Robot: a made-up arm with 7 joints.
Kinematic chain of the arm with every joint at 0, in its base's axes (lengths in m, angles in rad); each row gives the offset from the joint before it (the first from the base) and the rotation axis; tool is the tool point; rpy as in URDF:
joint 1: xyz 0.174 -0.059 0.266 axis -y
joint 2: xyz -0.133 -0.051 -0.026 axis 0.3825 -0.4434 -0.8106
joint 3: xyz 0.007 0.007 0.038 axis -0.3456 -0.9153 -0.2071
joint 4: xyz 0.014 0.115 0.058 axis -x
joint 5: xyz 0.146 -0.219 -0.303 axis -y
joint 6: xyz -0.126 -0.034 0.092 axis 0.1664 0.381 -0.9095
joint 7: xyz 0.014 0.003 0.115 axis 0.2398 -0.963 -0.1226
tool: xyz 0 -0.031 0.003 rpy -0.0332 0.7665 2.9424
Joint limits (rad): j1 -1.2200..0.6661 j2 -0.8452..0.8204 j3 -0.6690..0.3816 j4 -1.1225..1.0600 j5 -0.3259..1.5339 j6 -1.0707..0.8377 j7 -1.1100..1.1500
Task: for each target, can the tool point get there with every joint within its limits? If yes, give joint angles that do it. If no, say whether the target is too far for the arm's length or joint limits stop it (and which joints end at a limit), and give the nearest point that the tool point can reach.
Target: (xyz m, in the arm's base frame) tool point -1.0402 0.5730 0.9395
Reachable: no: too far | nearest point -0.3586 0.1474 0.5614 | short by 0.888 m
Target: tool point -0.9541 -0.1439 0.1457
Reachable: no: too far | nearest point -0.4739 -0.0456 0.1969 | short by 0.493 m
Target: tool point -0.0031 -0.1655 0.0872
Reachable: yes | joints -0.2206 -0.5479 0.2879 -0.6454 0.4220 -0.3845 -0.1805
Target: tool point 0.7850 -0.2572 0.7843
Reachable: no: joint limits stop it (at a limit: joint 1, joint 3, joint 4, joint 5, joint 6, joint 7) | nearest point 0.4210 -0.2167 0.5518 | short by 0.434 m
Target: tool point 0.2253 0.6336 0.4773
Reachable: no: joint limits stop it (at a limit: joint 1, joint 3, joint 4, joint 5, joint 6, joint 7) | nearest point 0.0969 0.4245 0.3522 | short by 0.275 m
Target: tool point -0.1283 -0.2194 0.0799
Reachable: yes | joints -0.1580 0.2734 -0.3763 0.0620 1.0648 0.0816 0.5116
